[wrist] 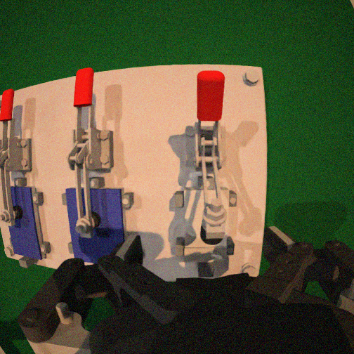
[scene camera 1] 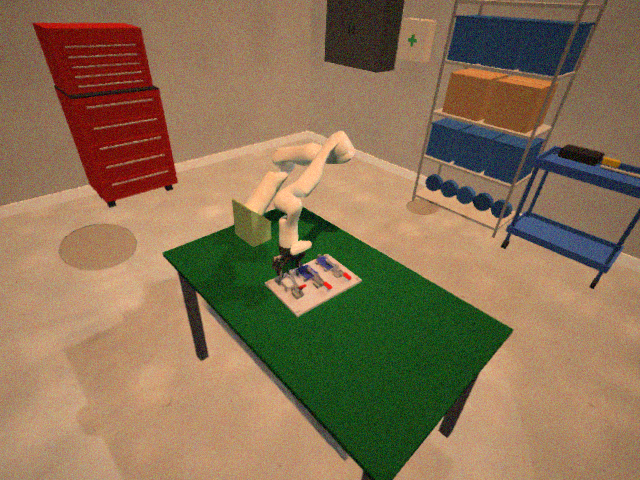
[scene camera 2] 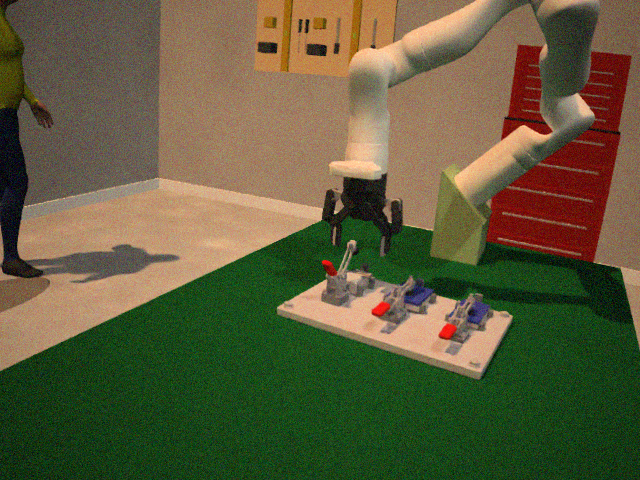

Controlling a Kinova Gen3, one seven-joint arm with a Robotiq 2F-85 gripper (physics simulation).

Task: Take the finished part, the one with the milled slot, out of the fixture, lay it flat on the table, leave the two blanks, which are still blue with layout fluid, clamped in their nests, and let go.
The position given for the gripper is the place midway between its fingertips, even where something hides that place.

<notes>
In view: the gripper (scene camera 2: 359, 250), a finished part (wrist: 195, 250), a blue blank (wrist: 106, 201), a red clamp handle (wrist: 210, 83), a red clamp handle (wrist: 83, 85) and a fixture plate (scene camera 2: 416, 337).
The gripper also shows in the wrist view (wrist: 203, 245). The fixture plate is seen too in the wrist view (wrist: 147, 108) and in scene camera 1 (scene camera 1: 313, 296).
</notes>
